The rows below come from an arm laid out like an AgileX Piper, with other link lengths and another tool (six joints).
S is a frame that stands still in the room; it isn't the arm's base.
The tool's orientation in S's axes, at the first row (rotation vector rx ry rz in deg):
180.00 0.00 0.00
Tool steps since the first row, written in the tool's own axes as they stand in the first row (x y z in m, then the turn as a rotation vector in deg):
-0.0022 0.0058 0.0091 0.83 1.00 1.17
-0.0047 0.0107 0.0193 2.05 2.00 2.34
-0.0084 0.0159 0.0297 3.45 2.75 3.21
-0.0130 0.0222 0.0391 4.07 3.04 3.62
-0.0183 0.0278 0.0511 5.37 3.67 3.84
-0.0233 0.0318 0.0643 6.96 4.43 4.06
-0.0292 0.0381 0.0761 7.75 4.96 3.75
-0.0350 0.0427 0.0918 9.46 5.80 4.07
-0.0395 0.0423 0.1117 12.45 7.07 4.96
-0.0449 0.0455 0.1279 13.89 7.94 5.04
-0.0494 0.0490 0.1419 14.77 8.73 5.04
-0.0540 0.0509 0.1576 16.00 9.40 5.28
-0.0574 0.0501 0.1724 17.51 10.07 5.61
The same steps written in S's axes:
-0.0022 -0.0058 -0.0091 0.83 -1.00 -1.17
-0.0047 -0.0107 -0.0193 2.05 -2.00 -2.34
-0.0084 -0.0159 -0.0297 3.45 -2.75 -3.21
-0.0130 -0.0222 -0.0391 4.07 -3.04 -3.62
-0.0183 -0.0278 -0.0511 5.37 -3.67 -3.84
-0.0233 -0.0318 -0.0643 6.96 -4.43 -4.06
-0.0292 -0.0381 -0.0761 7.75 -4.96 -3.75
-0.0350 -0.0427 -0.0918 9.46 -5.80 -4.07
-0.0395 -0.0423 -0.1117 12.45 -7.07 -4.96
-0.0449 -0.0455 -0.1279 13.89 -7.94 -5.04
-0.0494 -0.0490 -0.1419 14.77 -8.73 -5.04
-0.0540 -0.0509 -0.1576 16.00 -9.40 -5.28
-0.0574 -0.0501 -0.1724 17.51 -10.07 -5.61

